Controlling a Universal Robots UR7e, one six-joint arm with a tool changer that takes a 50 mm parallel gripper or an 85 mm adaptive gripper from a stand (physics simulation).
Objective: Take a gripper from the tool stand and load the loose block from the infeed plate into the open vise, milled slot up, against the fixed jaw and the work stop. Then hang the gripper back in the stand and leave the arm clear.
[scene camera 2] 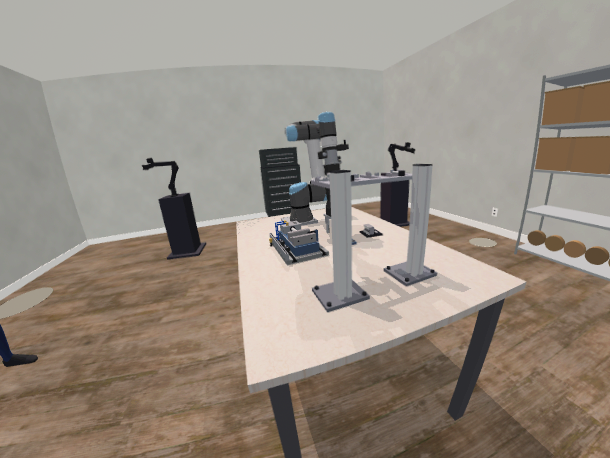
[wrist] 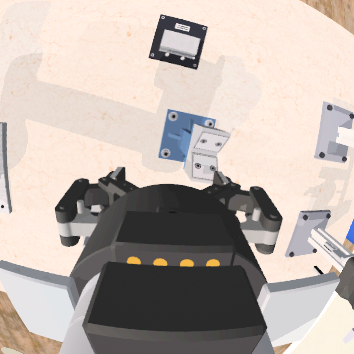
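Pixels of known places: hand at its tool point: (scene camera 2: 331, 160); arm's base at its link origin: (scene camera 2: 301, 219).
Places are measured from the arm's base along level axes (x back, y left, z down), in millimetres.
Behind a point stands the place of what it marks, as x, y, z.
Observation:
The loose block (scene camera 2: 369, 228) @[-410, 283, -24] (wrist: 180, 44) @[-382, 288, -29] lies on the black infeed plate (scene camera 2: 378, 233) @[-412, 334, 9] (wrist: 166, 23) @[-350, 333, 9]. My adaptive gripper (wrist: 169, 175) is on the arm, open and empty, high above the table; the block is well beyond its fingertips in the wrist view. In the scene view the arm's lower end is behind the tool stand, so the fingers cannot be made out there. The vise (scene camera 2: 303, 239) @[-541, -77, -63] stands on the table left of the stand. The tool stand (scene camera 2: 342, 235) @[-893, -25, -194] has two posts and a raised top plate. Whether the block's slot faces up is too small to tell.
A blue base (wrist: 164, 142) @[-404, 117, 7] carries a grey angled bracket (wrist: 204, 165) @[-443, 121, -130] close beyond the fingertips. The stand's foot plates (wrist: 325, 145) @[-778, 214, 6] (scene camera 2: 340, 301) @[-900, -36, 6] show at the right of the wrist view. A person's foot (scene camera 2: 19, 359) is at the far left, and a shelf rack (scene camera 2: 531, 175) is at the right.

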